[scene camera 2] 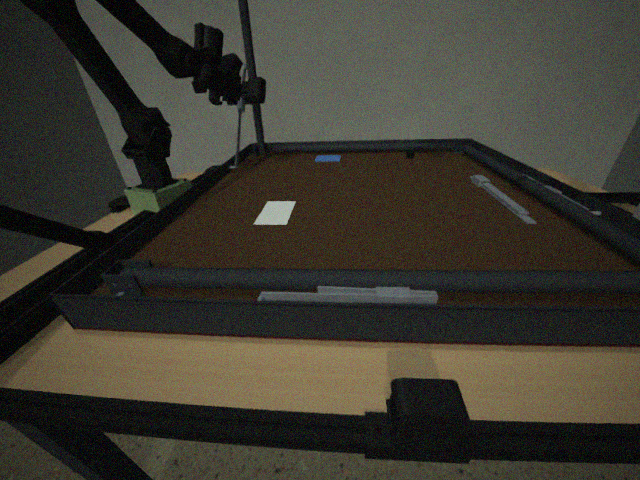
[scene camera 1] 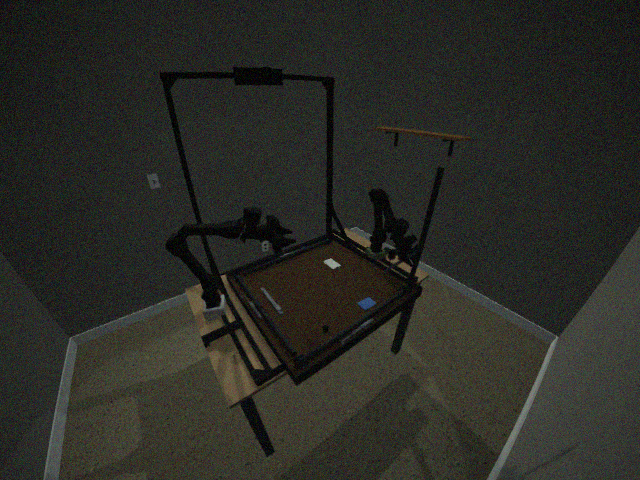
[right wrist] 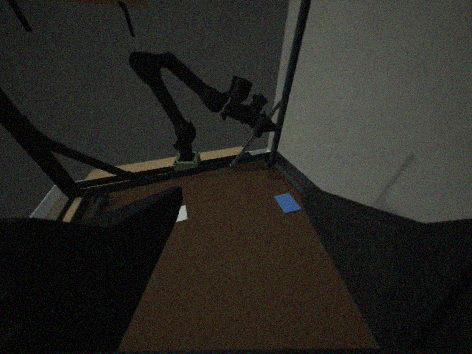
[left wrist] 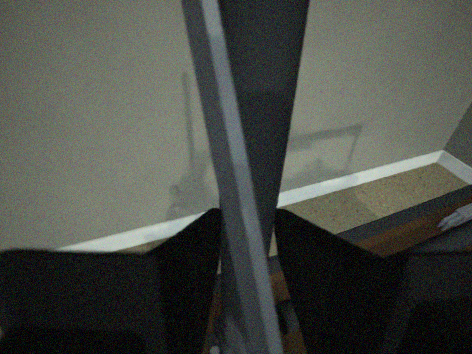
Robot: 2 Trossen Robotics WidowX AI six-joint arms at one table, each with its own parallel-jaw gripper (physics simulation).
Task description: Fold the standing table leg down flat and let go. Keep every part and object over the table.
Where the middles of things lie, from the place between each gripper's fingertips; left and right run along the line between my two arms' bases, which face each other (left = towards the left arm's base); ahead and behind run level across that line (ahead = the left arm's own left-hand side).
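Labels:
The white card (scene camera 2: 274,212), which I can see, is 18 cm below my left hand, 42 cm behind it and 21 cm to the right of it.
The white card is 340 mm below my right hand, 290 mm to the left of it and 150 mm behind it.

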